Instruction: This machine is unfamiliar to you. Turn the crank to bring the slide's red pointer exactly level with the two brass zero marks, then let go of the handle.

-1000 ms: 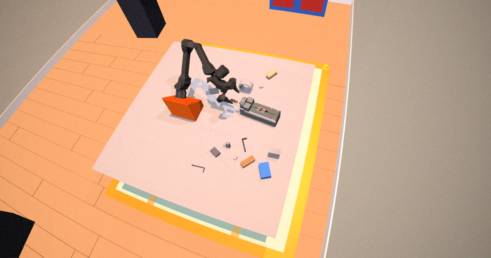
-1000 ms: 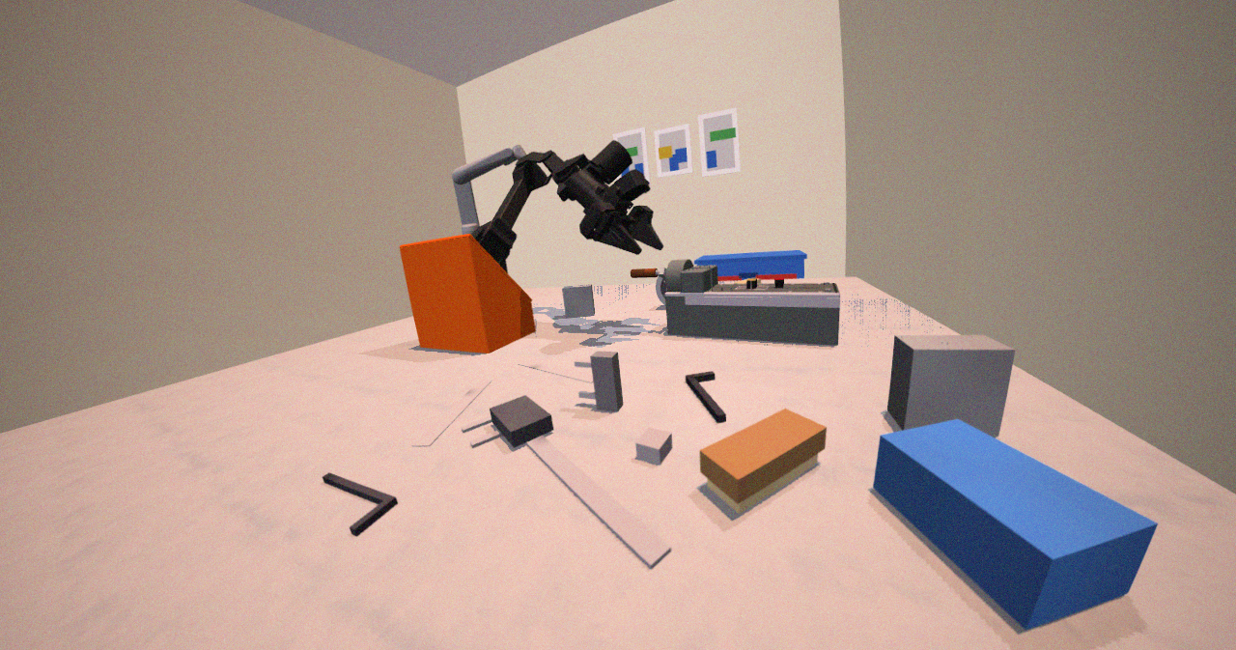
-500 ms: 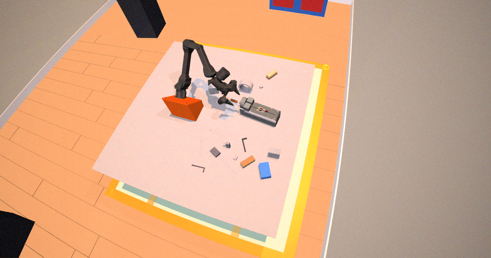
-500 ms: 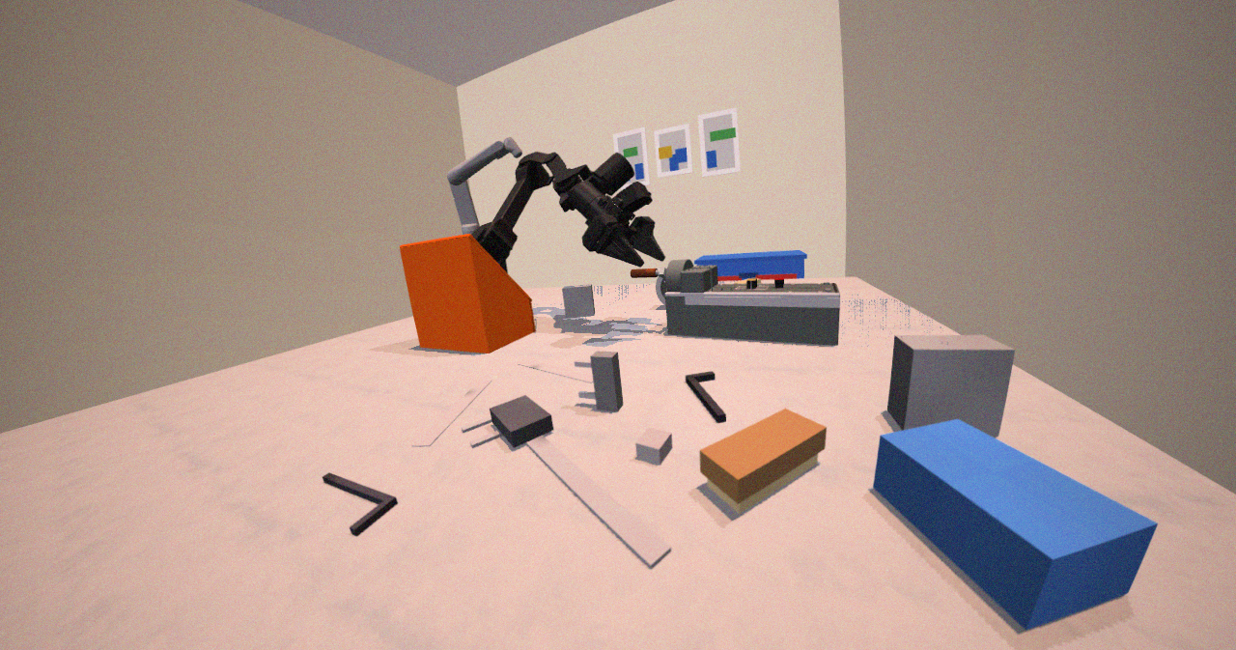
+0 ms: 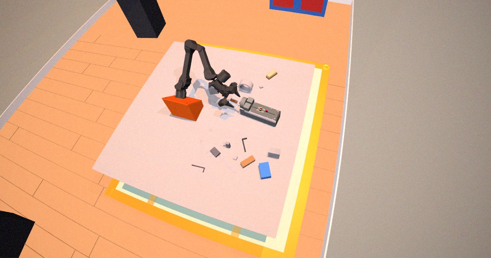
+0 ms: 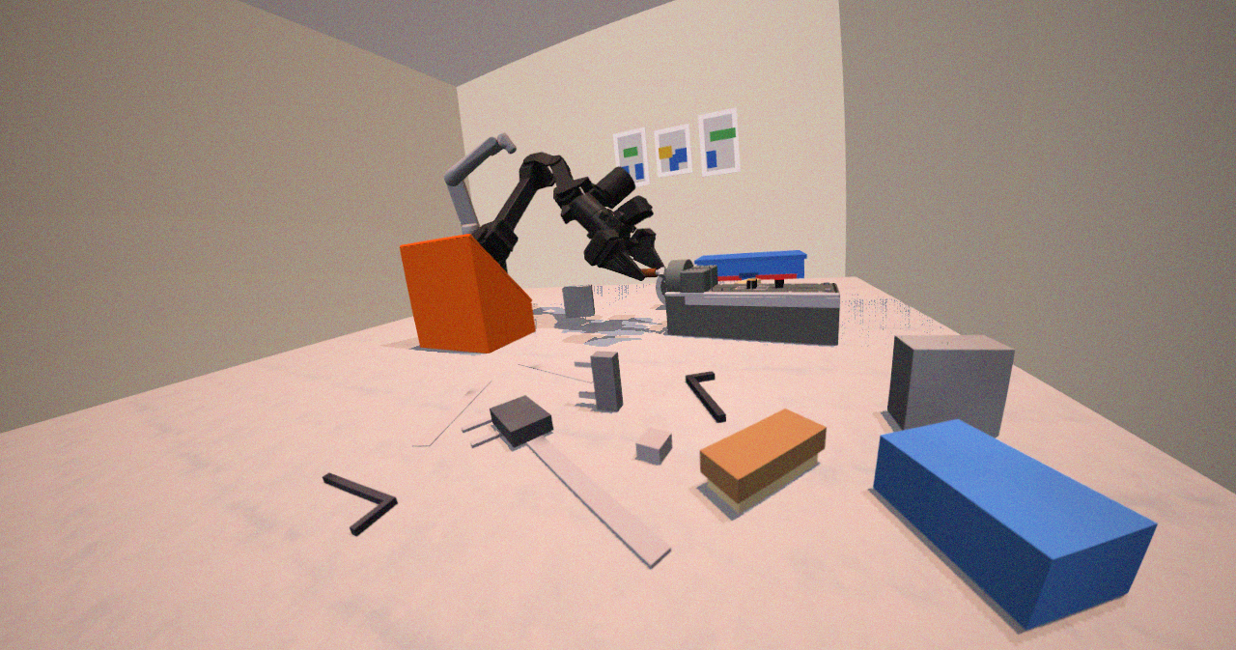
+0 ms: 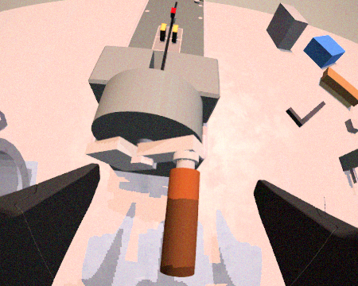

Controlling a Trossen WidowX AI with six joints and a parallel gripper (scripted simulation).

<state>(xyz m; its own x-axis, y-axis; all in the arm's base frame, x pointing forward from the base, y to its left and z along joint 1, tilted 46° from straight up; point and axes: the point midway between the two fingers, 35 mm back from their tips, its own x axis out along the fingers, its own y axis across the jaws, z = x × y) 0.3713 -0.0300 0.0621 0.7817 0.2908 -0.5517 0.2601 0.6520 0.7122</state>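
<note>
Now: the crank handle 2 cm behind my gripper tip. Round my gripper tip: red pointer 20 cm ahead, 3 cm to the right, 2 cm below; then blue block 24 cm ahead, 41 cm to the right, 8 cm below.
</note>
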